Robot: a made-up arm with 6 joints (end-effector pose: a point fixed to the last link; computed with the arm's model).
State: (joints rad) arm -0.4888 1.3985 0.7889 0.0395 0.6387 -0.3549
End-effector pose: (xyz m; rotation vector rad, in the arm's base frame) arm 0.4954 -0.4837 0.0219 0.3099 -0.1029 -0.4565
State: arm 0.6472 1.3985 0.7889 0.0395 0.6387 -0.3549
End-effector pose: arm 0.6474 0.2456 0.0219 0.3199 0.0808 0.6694
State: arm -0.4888 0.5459 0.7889 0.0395 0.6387 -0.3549
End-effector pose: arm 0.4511 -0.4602 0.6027 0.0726 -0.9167 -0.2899
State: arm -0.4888 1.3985 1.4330 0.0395 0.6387 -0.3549
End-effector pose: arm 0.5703 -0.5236 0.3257 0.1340 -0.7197 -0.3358
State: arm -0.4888 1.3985 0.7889 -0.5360 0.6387 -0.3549
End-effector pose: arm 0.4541 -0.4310 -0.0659 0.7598 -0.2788 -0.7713
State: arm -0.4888 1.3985 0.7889 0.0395 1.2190 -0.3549
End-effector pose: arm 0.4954 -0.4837 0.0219 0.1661 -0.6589 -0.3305
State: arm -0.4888 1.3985 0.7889 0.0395 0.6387 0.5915
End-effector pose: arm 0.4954 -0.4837 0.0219 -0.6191 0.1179 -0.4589
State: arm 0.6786 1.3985 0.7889 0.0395 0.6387 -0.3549
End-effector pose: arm 0.6394 0.2658 0.0219 0.3192 0.0859 0.7005
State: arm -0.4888 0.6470 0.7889 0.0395 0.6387 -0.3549
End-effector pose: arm 0.4792 -0.4751 0.5389 0.1027 -0.8213 -0.3126
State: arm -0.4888 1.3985 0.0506 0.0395 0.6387 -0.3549
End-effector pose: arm 0.2348 -0.3451 -0.1834 0.4859 0.6173 -0.5561
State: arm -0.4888 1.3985 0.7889 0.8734 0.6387 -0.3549
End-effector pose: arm 0.5996 -0.4604 0.1379 -0.3322 0.1464 0.0158
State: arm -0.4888 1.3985 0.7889 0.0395 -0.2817 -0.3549
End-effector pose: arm 0.4954 -0.4837 0.0219 0.5033 0.7975 -0.6039
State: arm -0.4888 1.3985 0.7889 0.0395 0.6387 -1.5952
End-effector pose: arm 0.4954 -0.4837 0.0219 1.5253 -0.3848 -0.3435
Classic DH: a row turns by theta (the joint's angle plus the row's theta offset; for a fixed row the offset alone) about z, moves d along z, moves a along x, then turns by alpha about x. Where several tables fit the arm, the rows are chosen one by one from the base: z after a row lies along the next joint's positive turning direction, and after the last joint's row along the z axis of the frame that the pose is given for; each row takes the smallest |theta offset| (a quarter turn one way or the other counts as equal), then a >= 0, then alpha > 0; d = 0 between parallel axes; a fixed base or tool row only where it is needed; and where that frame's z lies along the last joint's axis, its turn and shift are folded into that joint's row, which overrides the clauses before.
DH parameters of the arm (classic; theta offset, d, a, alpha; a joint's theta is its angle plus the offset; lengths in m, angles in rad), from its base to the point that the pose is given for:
joint 1: 0 0.257 0 -1.5708
joint 2: -1.5708 0 0.2555 3.1416
joint 3: 0 0 0 -1.5708
joint 4: 0 -0.4982 0 1.5708
joint 5: 0 0.1946 0 -1.5708
joint 6: 1.5708 0 0 1.5708
tool (fixed): -1.5708 0 0 0

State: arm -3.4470 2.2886 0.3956 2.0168 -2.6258 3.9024
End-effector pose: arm -0.2172 -0.0196 -0.4392 0.0808 -1.4492 1.2269
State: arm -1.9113 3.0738 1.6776 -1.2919 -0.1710 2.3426
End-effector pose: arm -0.0237 0.0937 -0.5210 0.5546 1.2898 -0.7304
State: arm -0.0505 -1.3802 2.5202 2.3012 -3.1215 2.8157
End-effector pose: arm -0.5054 0.1555 -0.1426 -0.5032 -0.7130 -0.2528
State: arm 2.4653 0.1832 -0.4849 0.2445 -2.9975 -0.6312
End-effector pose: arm -0.2459 0.4394 0.2366 -2.2998 0.4562 -0.9280
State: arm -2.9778 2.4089 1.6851 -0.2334 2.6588 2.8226
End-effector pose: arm -0.5384 0.1029 -0.2966 0.1309 -1.1840 0.3048
